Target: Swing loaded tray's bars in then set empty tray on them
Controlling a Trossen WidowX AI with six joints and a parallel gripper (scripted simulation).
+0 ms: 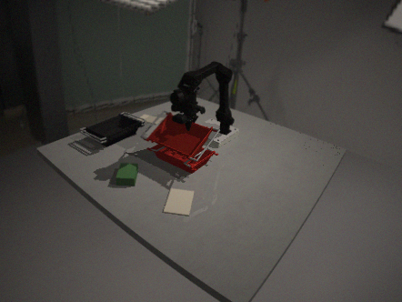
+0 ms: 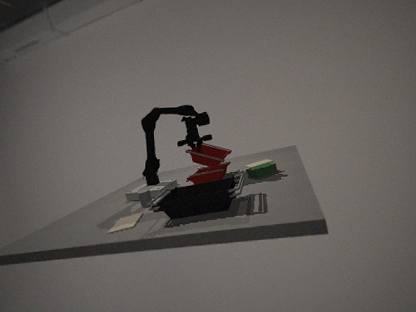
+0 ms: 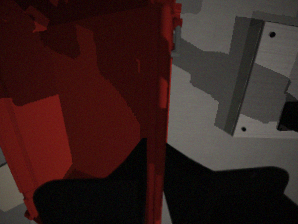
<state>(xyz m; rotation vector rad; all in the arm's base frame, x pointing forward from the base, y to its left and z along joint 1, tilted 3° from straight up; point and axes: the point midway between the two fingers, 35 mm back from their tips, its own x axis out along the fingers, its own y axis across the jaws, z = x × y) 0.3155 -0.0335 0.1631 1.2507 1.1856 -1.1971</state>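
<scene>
Right now my gripper tip is 8 cm short of the red tray. Also, from my gripper tip: green block (32 cm ahead, 10 cm to the right, 13 cm below); then grey cylinder (23 cm behind, 26 cm to the right, 11 cm below).
</scene>
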